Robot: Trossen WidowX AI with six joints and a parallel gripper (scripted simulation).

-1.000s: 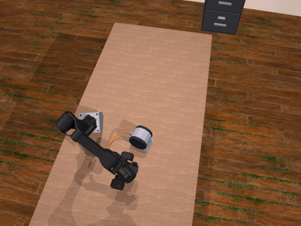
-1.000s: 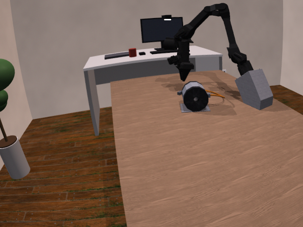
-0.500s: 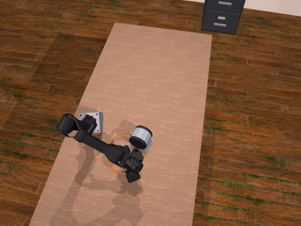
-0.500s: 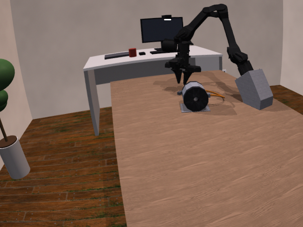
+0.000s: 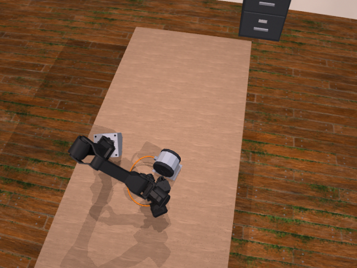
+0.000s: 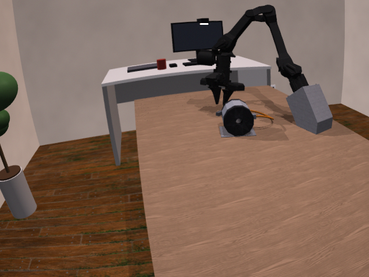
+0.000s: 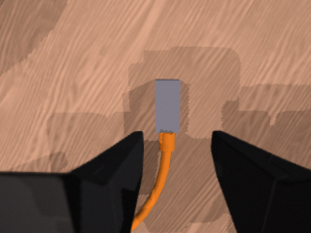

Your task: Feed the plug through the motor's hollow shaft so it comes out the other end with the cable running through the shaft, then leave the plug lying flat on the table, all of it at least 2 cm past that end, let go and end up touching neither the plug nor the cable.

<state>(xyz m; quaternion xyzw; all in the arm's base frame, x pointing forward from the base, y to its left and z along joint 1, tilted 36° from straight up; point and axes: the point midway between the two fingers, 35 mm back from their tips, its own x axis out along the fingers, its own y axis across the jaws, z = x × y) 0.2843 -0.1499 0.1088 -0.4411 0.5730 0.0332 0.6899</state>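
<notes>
Right now my hand is 60 mm above the grey plug, 10 mm to the right of it and 10 mm short of it.
</notes>
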